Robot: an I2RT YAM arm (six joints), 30 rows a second.
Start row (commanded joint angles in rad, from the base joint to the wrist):
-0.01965 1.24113 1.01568 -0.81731 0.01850 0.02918
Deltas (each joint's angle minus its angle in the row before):
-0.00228 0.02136 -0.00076 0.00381 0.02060 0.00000
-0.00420 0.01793 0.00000 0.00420 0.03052 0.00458
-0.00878 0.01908 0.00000 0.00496 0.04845 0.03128
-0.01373 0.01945 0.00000 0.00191 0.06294 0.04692
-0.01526 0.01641 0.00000 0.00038 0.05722 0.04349
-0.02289 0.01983 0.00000 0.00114 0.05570 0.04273
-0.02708 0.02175 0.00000 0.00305 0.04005 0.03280
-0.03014 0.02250 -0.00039 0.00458 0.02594 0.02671
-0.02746 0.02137 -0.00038 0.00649 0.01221 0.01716
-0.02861 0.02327 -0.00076 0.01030 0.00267 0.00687
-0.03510 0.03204 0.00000 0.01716 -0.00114 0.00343
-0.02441 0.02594 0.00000 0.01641 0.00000 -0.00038
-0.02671 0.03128 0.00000 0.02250 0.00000 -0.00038
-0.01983 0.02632 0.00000 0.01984 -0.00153 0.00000
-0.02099 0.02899 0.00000 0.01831 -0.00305 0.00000
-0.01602 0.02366 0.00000 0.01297 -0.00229 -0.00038
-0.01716 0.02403 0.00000 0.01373 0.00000 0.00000
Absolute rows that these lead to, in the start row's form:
-0.02193 1.26249 1.01492 -0.81350 0.03910 0.02918
-0.02613 1.28042 1.01492 -0.80930 0.06962 0.03376
-0.03491 1.29950 1.01492 -0.80434 0.11807 0.06504
-0.04864 1.31895 1.01492 -0.80243 0.18101 0.11196
-0.06390 1.33536 1.01492 -0.80205 0.23823 0.15545
-0.08679 1.35519 1.01492 -0.80091 0.29393 0.19818
-0.11387 1.37694 1.01492 -0.79786 0.33398 0.23098
-0.14401 1.39944 1.01453 -0.79328 0.35992 0.25769
-0.17147 1.42081 1.01415 -0.78679 0.37213 0.27485
-0.20008 1.44408 1.01339 -0.77649 0.37480 0.28172
-0.23518 1.47612 1.01339 -0.75933 0.37366 0.28515
-0.25959 1.50206 1.01339 -0.74292 0.37366 0.28477
-0.28630 1.53334 1.01339 -0.72042 0.37366 0.28439
-0.30613 1.55966 1.01339 -0.70058 0.37213 0.28439
-0.32712 1.58865 1.01339 -0.68227 0.36908 0.28439
-0.34314 1.61231 1.01339 -0.66930 0.36679 0.28401
-0.36030 1.63634 1.01339 -0.65557 0.36679 0.28401

